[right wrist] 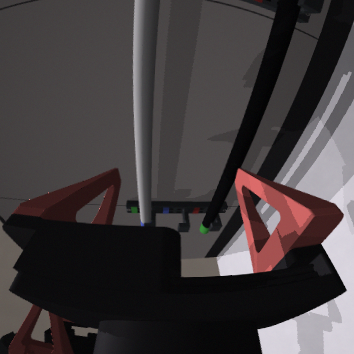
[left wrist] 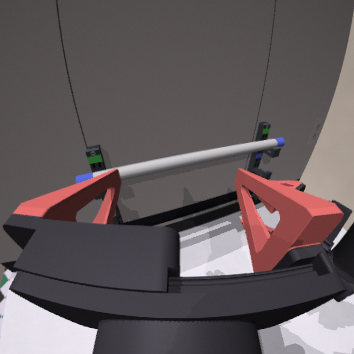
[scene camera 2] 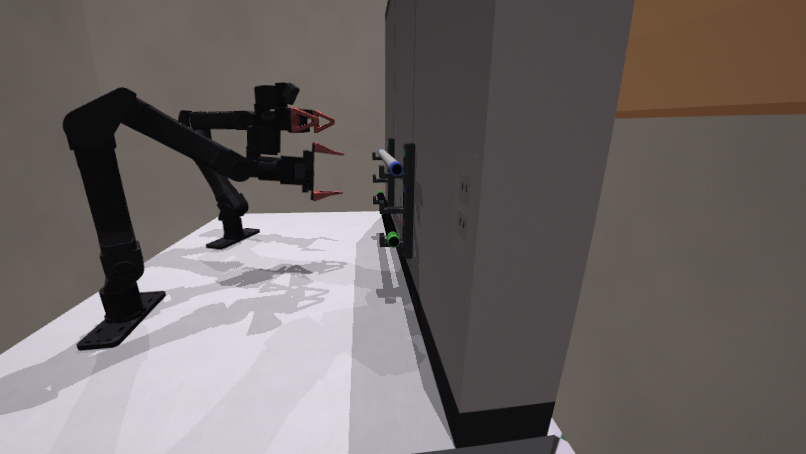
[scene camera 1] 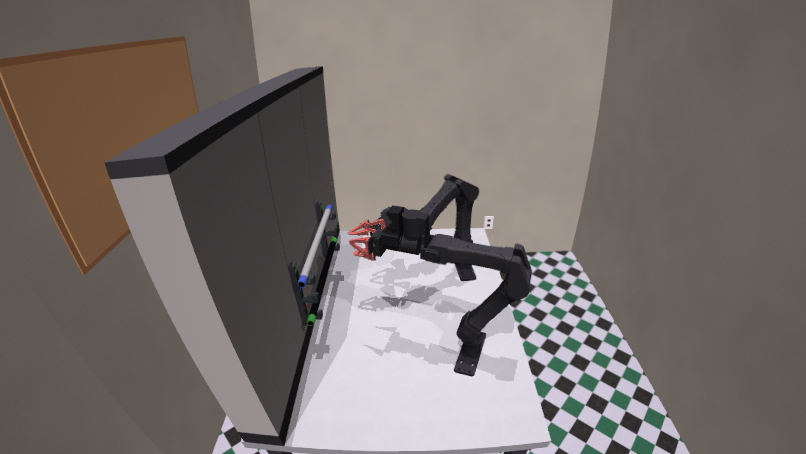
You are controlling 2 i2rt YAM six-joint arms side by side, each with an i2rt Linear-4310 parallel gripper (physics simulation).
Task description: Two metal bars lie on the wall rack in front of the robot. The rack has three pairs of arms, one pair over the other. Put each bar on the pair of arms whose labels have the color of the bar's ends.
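On a tall dark panel, the left wrist view's (left wrist: pixel 145 87) and scene camera 2's (scene camera 2: pixel 398 106) are the same spot.
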